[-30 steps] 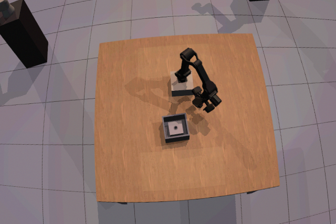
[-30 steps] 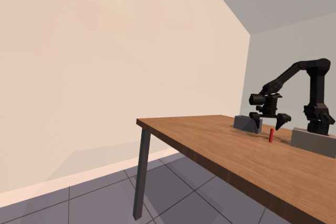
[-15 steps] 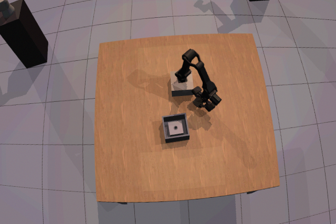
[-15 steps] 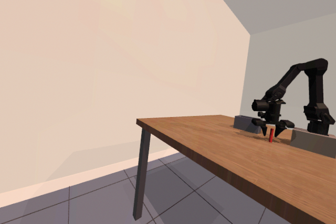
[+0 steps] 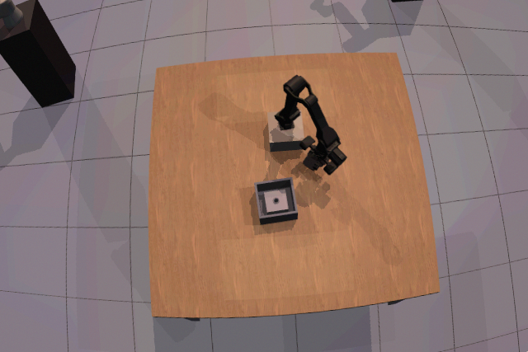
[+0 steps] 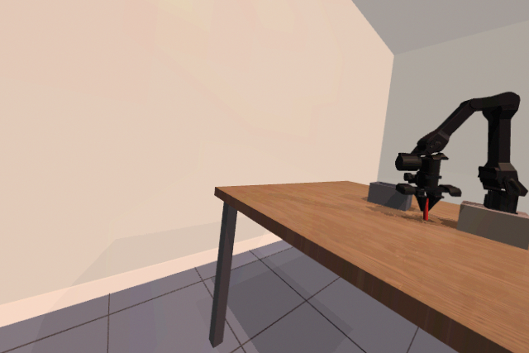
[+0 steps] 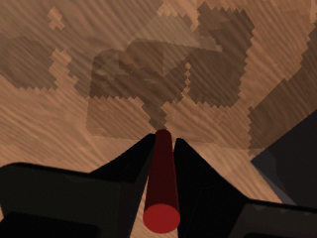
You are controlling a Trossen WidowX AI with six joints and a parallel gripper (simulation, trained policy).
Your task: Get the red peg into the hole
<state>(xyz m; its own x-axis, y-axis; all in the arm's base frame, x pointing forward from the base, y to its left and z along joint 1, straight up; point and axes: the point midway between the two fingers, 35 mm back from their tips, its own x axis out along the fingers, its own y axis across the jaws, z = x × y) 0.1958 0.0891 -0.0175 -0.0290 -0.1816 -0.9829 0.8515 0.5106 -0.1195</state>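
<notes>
Right now the grey box is 20 cm to the right of my gripper tip, 14 cm ahead of it and 2 cm below it. Round my gripper tip: red peg 1 cm to the left, 1 cm above.
</notes>
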